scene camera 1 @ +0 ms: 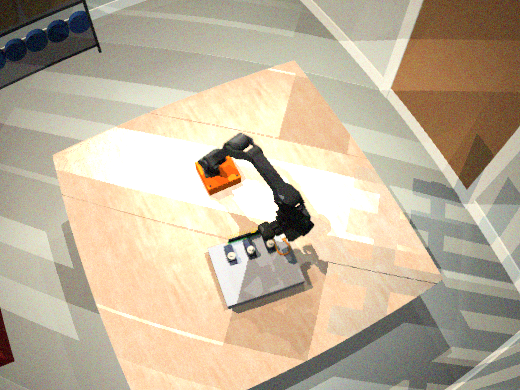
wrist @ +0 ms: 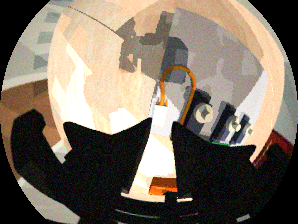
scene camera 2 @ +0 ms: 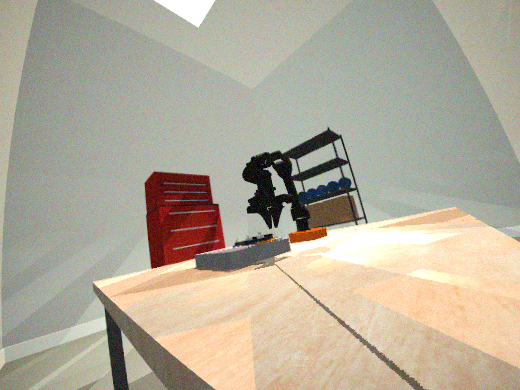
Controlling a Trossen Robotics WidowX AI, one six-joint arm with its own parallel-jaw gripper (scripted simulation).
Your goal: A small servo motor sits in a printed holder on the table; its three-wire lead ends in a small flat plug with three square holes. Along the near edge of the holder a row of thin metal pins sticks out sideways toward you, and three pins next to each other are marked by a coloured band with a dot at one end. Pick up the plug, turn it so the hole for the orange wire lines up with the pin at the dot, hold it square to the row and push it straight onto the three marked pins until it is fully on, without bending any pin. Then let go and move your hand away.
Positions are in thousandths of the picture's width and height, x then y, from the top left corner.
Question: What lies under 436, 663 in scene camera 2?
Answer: A grey printed holder.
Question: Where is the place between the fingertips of my gripper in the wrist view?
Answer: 545, 551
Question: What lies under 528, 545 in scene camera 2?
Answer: My gripper.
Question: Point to a grey printed holder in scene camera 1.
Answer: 480, 719
